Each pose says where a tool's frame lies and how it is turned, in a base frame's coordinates. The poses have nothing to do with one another.
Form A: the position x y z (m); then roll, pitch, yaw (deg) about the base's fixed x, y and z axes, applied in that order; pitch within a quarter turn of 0, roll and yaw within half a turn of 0.
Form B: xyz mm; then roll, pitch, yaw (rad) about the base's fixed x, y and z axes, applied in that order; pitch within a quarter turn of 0, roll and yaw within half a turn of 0. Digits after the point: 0 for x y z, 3 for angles.
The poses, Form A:
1: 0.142 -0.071 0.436 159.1 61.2 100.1
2: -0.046 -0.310 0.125 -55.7 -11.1 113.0
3: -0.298 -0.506 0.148 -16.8 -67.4 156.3
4: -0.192 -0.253 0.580 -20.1 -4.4 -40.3
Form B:
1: 142 -71 436 2.777 1.068 1.747
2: -46 -310 125 -0.972 -0.194 1.972
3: -298 -506 148 -0.293 -1.176 2.728
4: -192 -253 580 -0.351 -0.077 -0.703
